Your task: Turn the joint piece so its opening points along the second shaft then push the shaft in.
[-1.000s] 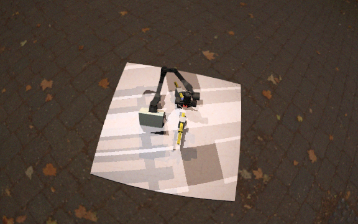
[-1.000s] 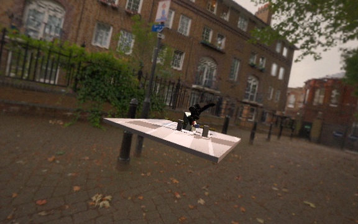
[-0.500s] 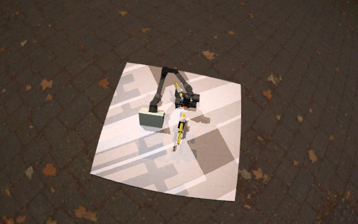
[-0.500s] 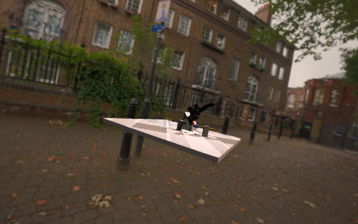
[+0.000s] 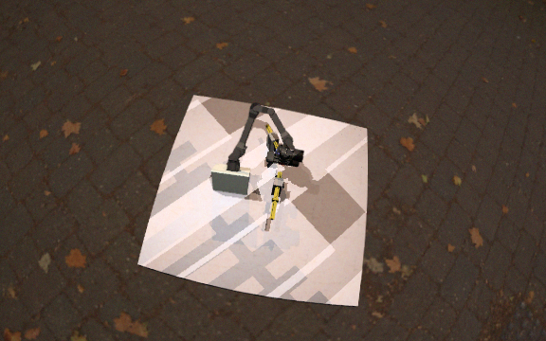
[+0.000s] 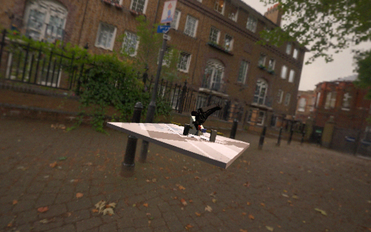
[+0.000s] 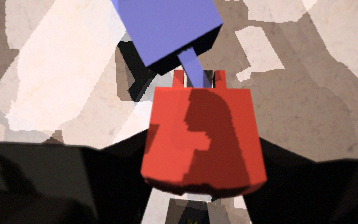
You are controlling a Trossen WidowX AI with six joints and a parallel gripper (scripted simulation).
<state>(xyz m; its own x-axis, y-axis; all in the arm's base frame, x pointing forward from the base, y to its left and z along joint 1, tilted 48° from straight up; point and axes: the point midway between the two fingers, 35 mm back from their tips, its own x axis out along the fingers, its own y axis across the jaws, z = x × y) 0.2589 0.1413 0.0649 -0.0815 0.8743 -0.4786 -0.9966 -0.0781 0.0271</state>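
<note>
Now: gripper tip 3 cm below the red square joint piece.
</note>
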